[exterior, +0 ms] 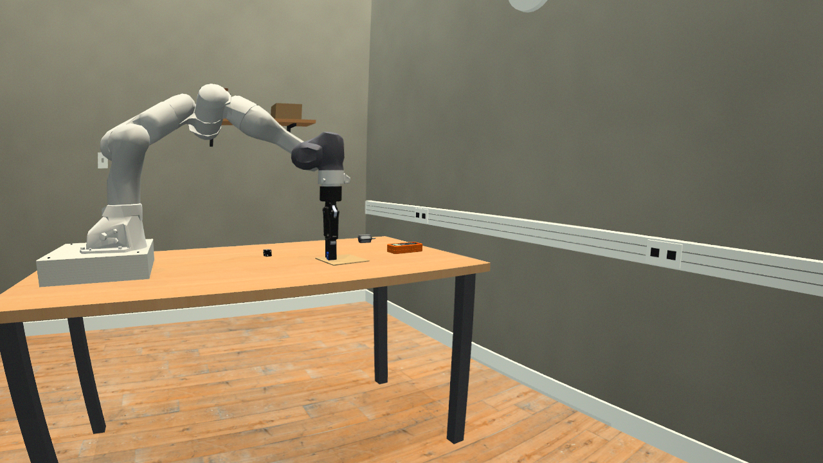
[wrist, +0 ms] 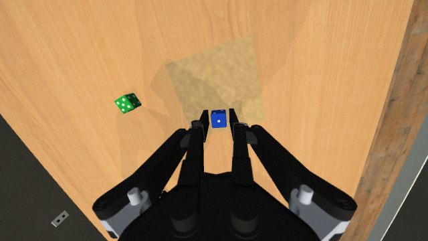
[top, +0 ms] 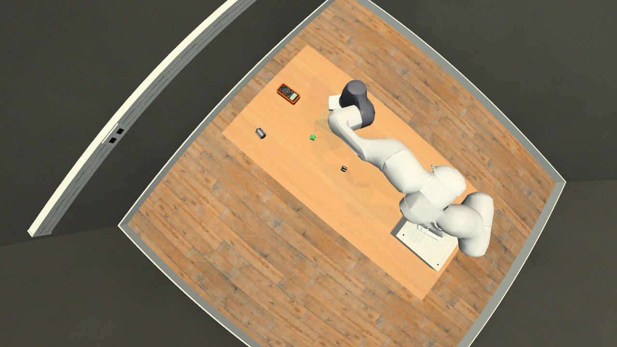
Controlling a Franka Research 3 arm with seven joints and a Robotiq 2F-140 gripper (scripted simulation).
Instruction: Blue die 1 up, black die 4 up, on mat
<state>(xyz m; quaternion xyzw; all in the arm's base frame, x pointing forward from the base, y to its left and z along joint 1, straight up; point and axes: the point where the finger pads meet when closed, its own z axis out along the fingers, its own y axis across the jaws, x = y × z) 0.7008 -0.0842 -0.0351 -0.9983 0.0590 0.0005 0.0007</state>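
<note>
My gripper is now 2 cm above the blue die. Round my hand: tan mat: 4 cm below, 4 cm ahead, 1 cm to the right; then green die: 15 cm to the left, 5 cm ahead, 3 cm below; then black die: 19 cm behind, 18 cm to the left, 3 cm below.
</note>
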